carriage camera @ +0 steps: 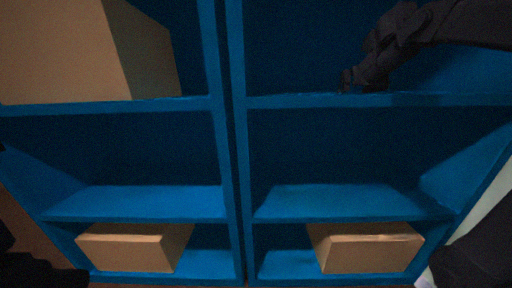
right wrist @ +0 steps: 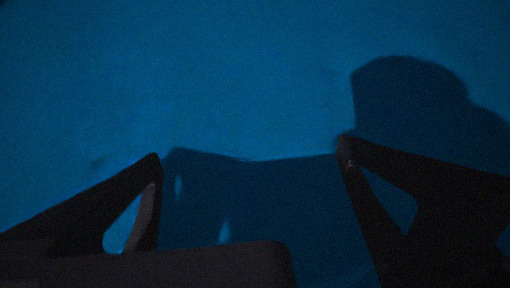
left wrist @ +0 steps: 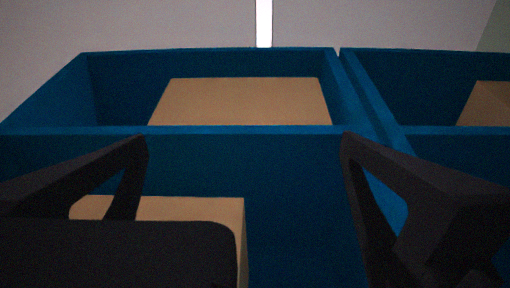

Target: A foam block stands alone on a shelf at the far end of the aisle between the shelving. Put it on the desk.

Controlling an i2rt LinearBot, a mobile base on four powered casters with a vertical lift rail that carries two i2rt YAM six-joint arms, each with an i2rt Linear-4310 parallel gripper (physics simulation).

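Places are measured from the left arm's base along level axes (x back, y left, z down), in centimetres.
Pixels of known places: left gripper, fingertip midpoint: (left wrist: 243, 143); right gripper, fingertip midpoint: (carriage camera: 349, 91) (right wrist: 250, 153).
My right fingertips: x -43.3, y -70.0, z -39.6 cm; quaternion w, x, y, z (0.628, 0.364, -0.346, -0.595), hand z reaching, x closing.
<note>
Ahead of a thing's pixels: the offset from my right fingertips to its top centre. Level surfaces: height alone.
The foam block does not show in any view, and neither does the desk. My right gripper (carriage camera: 345, 82) (right wrist: 250, 153) is open and empty, at the upper right bay of the blue shelving in the carriage view. Its fingertips are just above the front edge of the shelf board (carriage camera: 310, 101). In the right wrist view a lit blue surface {dz +0.5 cm} (right wrist: 225, 75) with dark shadows is in front of the spread fingers. My left gripper (left wrist: 243, 143) is open and empty, facing the blue shelving (left wrist: 225, 130) in the left wrist view.
A large cardboard box {dx -5.7, dy +93.5, dz -26.5 cm} (carriage camera: 55, 50) stands on the upper left shelf. Two smaller boxes, one left (carriage camera: 125, 252) and one right (carriage camera: 375, 255), sit on the bottom shelves. A double upright (carriage camera: 242, 150) divides the bays. A box {dx -5.0, dy +73.6, dz -72.2 cm} (left wrist: 240, 102) stands in the shelving in the left wrist view.
</note>
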